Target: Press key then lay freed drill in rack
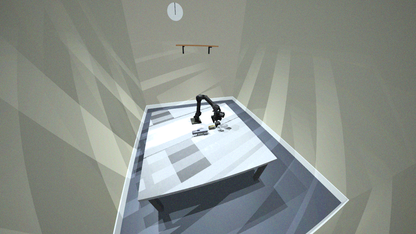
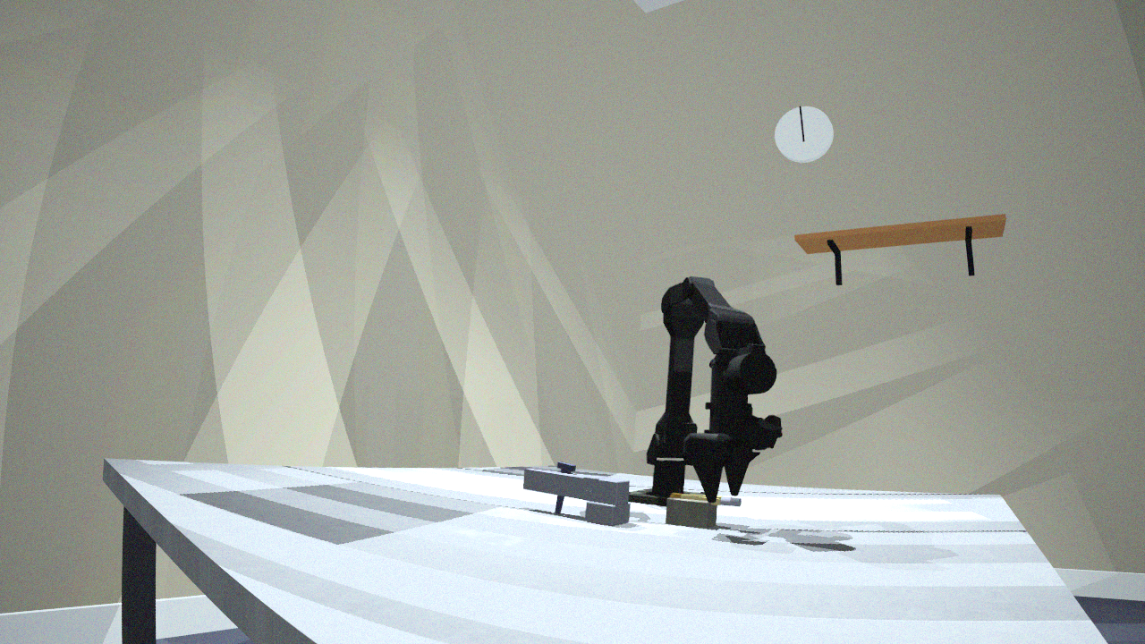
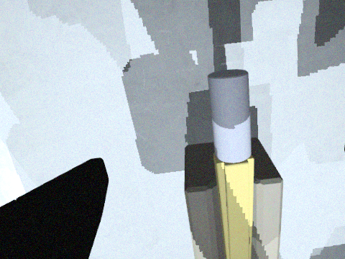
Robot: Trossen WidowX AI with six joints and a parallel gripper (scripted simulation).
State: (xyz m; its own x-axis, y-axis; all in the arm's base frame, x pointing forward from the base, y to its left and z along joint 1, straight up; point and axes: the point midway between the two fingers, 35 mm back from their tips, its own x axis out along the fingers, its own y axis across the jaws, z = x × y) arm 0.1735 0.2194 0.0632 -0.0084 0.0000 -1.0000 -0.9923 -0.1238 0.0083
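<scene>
Right now my gripper tip is 30 mm to the left of the drill and 10 mm short of it. Round my gripper tip: grey housing block: 210 mm to the right, 100 mm ahead; blue key: 230 mm to the right, 110 mm ahead, 10 mm above; rack: 50 mm to the right, 30 mm below, 10 mm ahead.
</scene>
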